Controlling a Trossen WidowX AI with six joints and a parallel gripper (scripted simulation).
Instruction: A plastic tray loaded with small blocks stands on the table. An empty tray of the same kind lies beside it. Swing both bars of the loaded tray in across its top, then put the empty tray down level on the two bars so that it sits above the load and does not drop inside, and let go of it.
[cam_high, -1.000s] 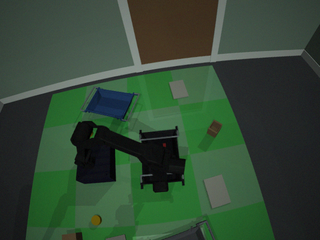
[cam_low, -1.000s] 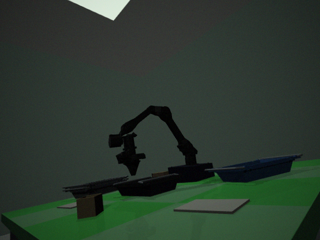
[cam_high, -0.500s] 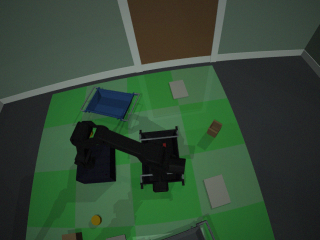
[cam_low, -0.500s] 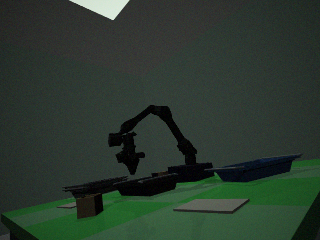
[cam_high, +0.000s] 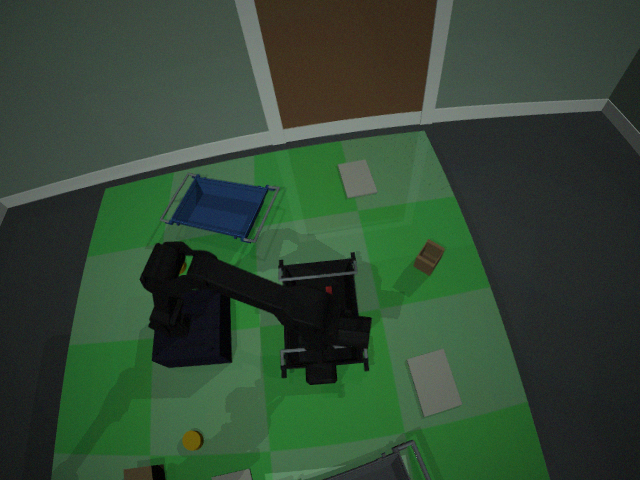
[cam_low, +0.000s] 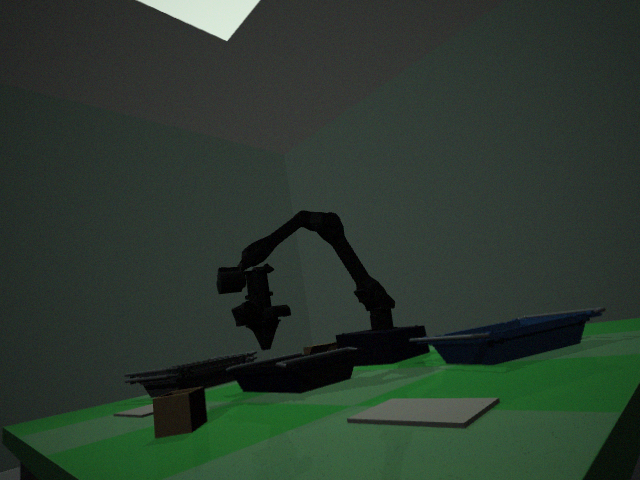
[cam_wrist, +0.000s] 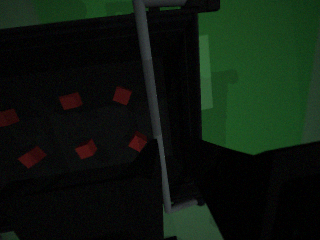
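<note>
Now: the blue tray 470 mm to the left of my gripper tip, 320 mm behind it and 40 mm below it. Also, from my gripper tip: brown box (300 mm ahead, 240 mm to the left, 70 mm below).
</note>
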